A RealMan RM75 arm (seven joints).
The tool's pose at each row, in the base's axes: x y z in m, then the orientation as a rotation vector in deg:
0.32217 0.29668 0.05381 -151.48 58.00 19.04
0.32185 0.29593 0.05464 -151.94 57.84 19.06
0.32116 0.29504 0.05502 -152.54 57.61 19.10
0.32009 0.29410 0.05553 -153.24 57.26 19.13
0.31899 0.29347 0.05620 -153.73 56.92 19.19
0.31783 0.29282 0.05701 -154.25 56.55 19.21
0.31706 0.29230 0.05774 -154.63 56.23 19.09
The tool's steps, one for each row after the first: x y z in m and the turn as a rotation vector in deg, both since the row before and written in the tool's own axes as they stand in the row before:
-0.00003 0.00060 -0.00100 -0.37 0.13 -0.17
-0.00008 0.00103 -0.00058 -0.49 0.15 -0.24
-0.00037 0.00131 -0.00067 -0.55 0.17 -0.33
-0.00063 0.00108 -0.00070 -0.38 0.08 -0.29
-0.00071 0.00111 -0.00082 -0.39 0.11 -0.32
-0.00048 0.00077 -0.00075 -0.23 0.15 -0.28

